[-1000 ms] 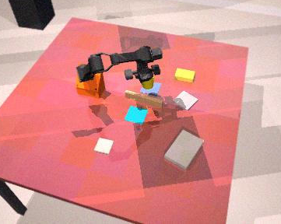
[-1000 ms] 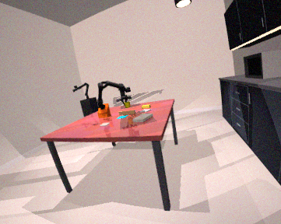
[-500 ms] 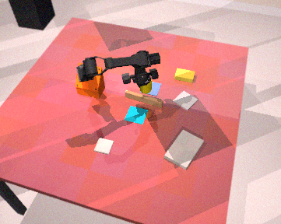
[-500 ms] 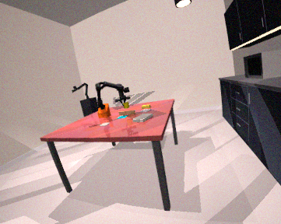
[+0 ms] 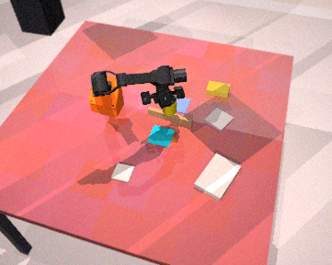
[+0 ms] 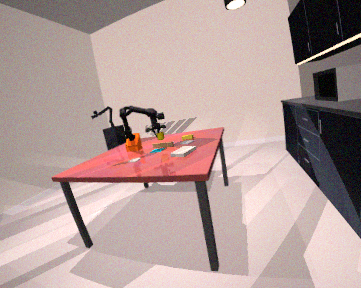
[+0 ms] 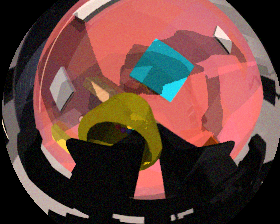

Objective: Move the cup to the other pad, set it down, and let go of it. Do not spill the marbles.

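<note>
Now: gripper tip 90 mm above the wooden bar, 30 mm to the right of it and 20 mm short of it. Round my gripper tip: yellow cup: 20 mm ahead, 10 mm to the left; then pale blue pad: 140 mm to the left, 110 mm below, 40 mm ahead; then small white tile: 310 mm to the right, 100 mm below, 90 mm behind.
</note>
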